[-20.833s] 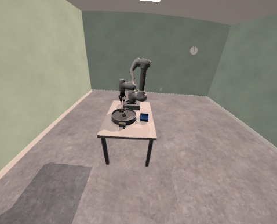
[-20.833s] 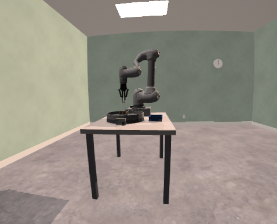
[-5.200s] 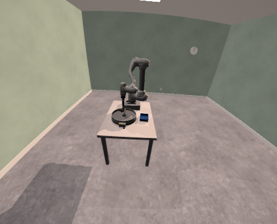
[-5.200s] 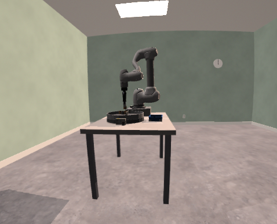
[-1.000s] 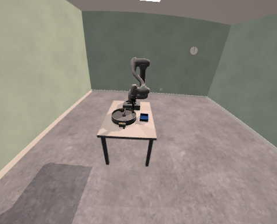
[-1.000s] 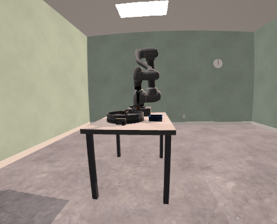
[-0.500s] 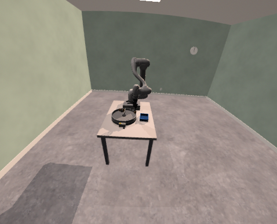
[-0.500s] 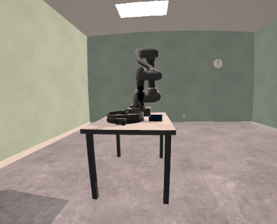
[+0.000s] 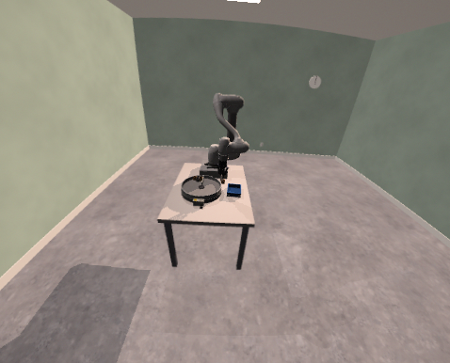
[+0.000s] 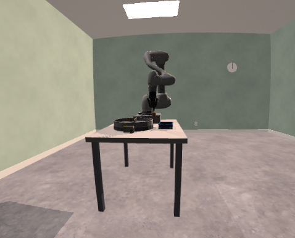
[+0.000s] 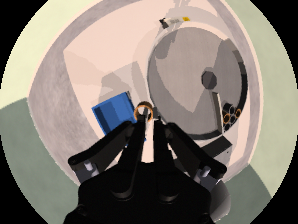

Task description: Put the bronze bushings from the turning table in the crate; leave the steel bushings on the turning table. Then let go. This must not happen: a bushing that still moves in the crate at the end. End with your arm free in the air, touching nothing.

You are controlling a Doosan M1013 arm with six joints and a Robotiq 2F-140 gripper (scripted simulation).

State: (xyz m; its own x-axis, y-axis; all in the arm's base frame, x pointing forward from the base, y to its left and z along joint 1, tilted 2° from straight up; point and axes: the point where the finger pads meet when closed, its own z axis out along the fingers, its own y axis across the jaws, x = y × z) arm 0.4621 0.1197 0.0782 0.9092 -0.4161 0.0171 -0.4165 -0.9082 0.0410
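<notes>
My hand is 16 cm above the blue crate, 14 cm to the right of it and 3 cm past it. Also, from my hand: round turning table: 21 cm to the right, 13 cm below.
</notes>
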